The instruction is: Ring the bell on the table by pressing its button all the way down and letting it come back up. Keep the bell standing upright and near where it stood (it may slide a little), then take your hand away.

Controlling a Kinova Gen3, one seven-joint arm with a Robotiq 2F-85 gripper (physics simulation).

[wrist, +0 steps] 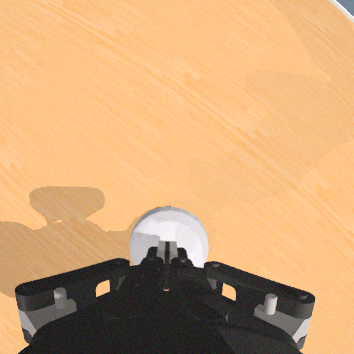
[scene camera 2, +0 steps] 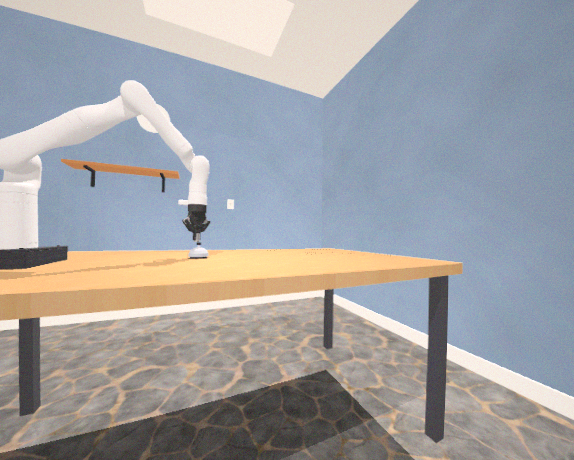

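Where they show: gripper, between the fingertips: (wrist: 166,252) (scene camera 2: 196,241); arm's base, origin of its link: (scene camera 2: 17,248).
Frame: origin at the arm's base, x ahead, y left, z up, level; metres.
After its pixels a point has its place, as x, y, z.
Observation:
The bell (scene camera 2: 198,252) @[0.542, -0.020, -0.022] (wrist: 169,225) @[0.531, 0.040, -0.012] is a white dome with a dark base rim and stands upright on the table (scene camera 2: 280,265) @[0.781, -0.303, -0.048] (wrist: 150,125) @[0.457, 0.112, -0.048]. Its small dark button (scene camera 2: 199,243) @[0.548, 0.010, 0.014] shows on top in the scene view; in the wrist view the fingertips hide it. My gripper (scene camera 2: 198,242) @[0.537, 0.027, 0.020] (wrist: 166,252) @[0.537, 0.027, 0.020] is shut and empty, pointing straight down right above the bell. Its fingertips are at the top of the button, touching it or very nearly so; the exact contact is too small to tell.
The dark robot base plate (scene camera 2: 35,257) @[0.087, -0.096, -0.021] sits on the table at the left. A wooden shelf (scene camera 2: 120,169) and a white switch plate (scene camera 2: 230,204) are on the blue wall behind. The arm's shadow lies left of the bell in the wrist view.

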